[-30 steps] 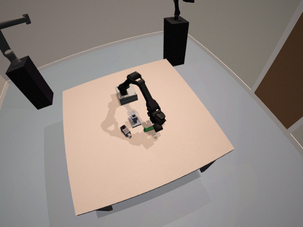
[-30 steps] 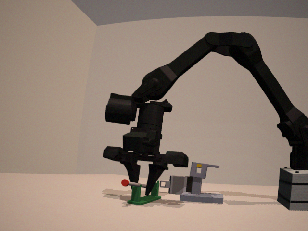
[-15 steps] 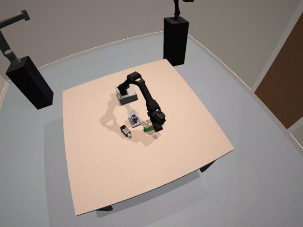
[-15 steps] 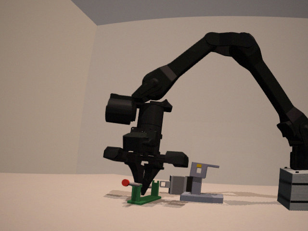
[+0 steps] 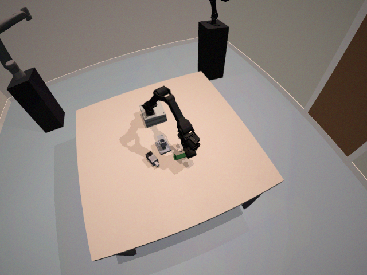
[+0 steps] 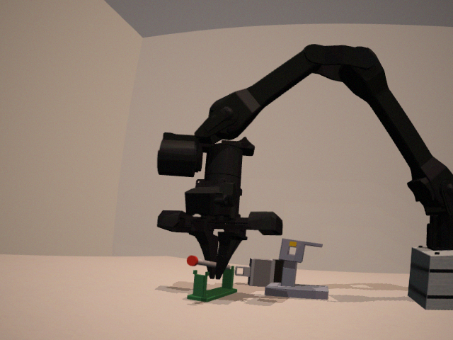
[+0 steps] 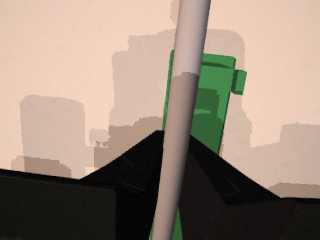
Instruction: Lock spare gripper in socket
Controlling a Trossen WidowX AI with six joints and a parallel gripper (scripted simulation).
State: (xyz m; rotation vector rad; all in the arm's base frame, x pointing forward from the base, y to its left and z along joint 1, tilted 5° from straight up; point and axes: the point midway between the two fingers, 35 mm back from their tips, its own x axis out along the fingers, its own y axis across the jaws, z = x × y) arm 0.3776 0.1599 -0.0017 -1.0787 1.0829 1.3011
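Now: gripper tip 1 cm short of the cradle, 3 cm to the left of it and 1 cm above it. Round my gripper tip: spare gripper: 1 cm behind, 24 cm to the right; then socket: 10 cm behind, 14 cm to the right, 2 cm above.
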